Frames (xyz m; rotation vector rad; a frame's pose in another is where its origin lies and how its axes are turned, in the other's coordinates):
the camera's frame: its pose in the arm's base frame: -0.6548 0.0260 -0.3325 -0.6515 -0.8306 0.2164
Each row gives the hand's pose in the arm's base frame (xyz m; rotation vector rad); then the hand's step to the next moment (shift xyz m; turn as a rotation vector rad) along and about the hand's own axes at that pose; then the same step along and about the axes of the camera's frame.
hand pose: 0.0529 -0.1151 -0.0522 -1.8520 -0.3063 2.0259
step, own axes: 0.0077 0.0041 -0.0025 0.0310 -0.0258 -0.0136
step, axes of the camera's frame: -0.0048 0.0050 -0.0058 0.0129 0.0403 -0.0047
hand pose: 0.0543 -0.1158 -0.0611 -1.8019 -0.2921 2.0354
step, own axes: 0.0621 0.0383 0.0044 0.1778 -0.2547 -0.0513
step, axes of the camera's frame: -0.0572 0.0369 -0.0267 0.1390 0.2784 0.0478
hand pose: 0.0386 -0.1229 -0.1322 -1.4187 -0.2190 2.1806
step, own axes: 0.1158 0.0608 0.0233 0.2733 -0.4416 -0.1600
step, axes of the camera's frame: -0.1132 0.0690 0.0091 0.2766 0.4676 0.0138
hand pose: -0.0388 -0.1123 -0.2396 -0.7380 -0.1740 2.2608
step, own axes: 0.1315 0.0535 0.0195 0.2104 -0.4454 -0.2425
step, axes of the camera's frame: -0.0933 0.0724 0.0811 0.2883 0.4587 -0.0890
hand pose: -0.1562 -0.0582 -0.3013 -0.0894 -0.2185 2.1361
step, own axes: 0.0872 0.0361 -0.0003 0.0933 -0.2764 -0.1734
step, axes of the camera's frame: -0.0319 0.0405 0.0791 0.1683 0.2782 -0.0972
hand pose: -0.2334 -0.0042 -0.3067 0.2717 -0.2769 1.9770
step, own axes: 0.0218 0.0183 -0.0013 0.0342 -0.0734 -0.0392
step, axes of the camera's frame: -0.0094 0.0049 0.0264 0.0508 0.0725 -0.0160
